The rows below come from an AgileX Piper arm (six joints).
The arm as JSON. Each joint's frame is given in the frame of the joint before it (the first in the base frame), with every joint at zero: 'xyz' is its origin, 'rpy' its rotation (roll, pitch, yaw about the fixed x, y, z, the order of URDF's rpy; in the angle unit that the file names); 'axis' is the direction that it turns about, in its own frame. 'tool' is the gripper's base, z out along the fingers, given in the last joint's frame.
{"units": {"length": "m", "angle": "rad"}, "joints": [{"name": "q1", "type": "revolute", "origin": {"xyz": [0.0, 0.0, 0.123], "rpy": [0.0, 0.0, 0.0]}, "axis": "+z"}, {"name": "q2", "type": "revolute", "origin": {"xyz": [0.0, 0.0, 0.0], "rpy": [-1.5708, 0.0, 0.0]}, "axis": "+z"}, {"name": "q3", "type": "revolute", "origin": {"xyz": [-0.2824, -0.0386, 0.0], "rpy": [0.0, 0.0, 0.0]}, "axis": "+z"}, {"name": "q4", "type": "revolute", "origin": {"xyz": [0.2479, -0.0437, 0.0], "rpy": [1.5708, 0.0, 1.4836]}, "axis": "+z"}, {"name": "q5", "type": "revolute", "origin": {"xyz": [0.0, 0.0, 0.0], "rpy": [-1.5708, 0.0, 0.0]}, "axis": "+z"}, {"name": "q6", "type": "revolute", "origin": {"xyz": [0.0, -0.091, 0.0], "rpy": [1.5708, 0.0, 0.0]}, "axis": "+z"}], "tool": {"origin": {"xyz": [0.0, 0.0, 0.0], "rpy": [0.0, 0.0, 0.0]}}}
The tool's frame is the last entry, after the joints.
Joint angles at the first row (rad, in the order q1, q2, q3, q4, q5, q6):
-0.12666, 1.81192, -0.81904, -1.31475, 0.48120, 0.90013
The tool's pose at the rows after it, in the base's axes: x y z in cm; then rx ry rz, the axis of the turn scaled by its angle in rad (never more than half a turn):
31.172 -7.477 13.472 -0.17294 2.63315 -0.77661
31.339 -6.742 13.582 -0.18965 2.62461 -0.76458
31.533 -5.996 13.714 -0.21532 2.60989 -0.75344
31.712 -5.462 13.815 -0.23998 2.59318 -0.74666
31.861 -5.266 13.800 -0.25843 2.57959 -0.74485
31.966 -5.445 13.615 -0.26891 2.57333 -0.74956
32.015 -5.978 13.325 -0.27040 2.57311 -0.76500
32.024 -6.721 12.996 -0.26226 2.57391 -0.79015
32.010 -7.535 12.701 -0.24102 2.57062 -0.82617
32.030 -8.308 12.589 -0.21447 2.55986 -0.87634
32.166 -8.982 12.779 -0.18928 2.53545 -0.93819
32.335 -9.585 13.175 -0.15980 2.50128 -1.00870
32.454 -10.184 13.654 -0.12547 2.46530 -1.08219
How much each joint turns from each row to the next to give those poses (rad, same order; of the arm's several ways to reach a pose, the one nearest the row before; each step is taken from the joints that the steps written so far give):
0.01954, -0.00167, -0.00111, 0.01367, 0.00537, 0.00074
0.02334, -0.00326, -0.00107, 0.00669, 0.00028, 0.00275
0.02328, -0.00343, -0.00060, -0.00636, -0.00320, 0.00896
0.01640, -0.00183, -0.00023, -0.01867, -0.00511, 0.01533
0.00552, 0.00224, 0.00001, -0.02787, -0.00671, 0.01969
-0.00609, 0.00787, 0.00002, -0.03258, -0.00611, 0.02054
-0.01591, 0.01190, -0.00029, -0.03650, -0.00113, 0.02129
-0.02079, 0.01419, -0.00042, -0.04362, 0.00540, 0.02937
-0.02041, 0.01478, -0.00046, -0.05201, 0.01605, 0.04467
-0.01588, 0.01234, -0.00300, -0.04963, 0.03006, 0.04503
-0.01020, 0.00763, -0.00741, -0.04748, 0.04092, 0.04088
-0.00610, 0.00426, -0.00919, -0.04251, 0.05086, 0.03809
-0.00565, 0.00263, -0.00942, -0.03203, 0.05560, 0.02967

